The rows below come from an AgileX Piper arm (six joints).
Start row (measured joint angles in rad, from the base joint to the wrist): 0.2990 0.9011 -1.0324 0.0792 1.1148 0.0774
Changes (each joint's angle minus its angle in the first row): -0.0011 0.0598 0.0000 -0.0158 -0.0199 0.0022; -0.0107 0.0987 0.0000 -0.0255 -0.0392 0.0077; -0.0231 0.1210 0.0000 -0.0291 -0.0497 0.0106; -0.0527 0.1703 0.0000 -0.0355 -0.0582 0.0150; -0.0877 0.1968 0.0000 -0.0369 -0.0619 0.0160; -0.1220 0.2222 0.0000 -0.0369 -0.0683 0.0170; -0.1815 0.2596 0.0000 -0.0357 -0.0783 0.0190; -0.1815 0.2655 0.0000 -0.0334 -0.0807 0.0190; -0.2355 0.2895 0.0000 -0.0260 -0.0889 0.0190; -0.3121 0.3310 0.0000 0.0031 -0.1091 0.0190
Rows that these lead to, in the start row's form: 0.2979 0.9609 -1.0324 0.0634 1.0949 0.0796; 0.2883 0.9998 -1.0324 0.0537 1.0756 0.0851; 0.2759 1.0221 -1.0324 0.0501 1.0651 0.0880; 0.2463 1.0714 -1.0324 0.0437 1.0566 0.0924; 0.2113 1.0979 -1.0324 0.0423 1.0529 0.0934; 0.1770 1.1233 -1.0324 0.0423 1.0465 0.0944; 0.1175 1.1607 -1.0324 0.0435 1.0365 0.0964; 0.1175 1.1666 -1.0324 0.0458 1.0341 0.0964; 0.0635 1.1906 -1.0324 0.0532 1.0259 0.0964; -0.0131 1.2321 -1.0324 0.0823 1.0057 0.0964
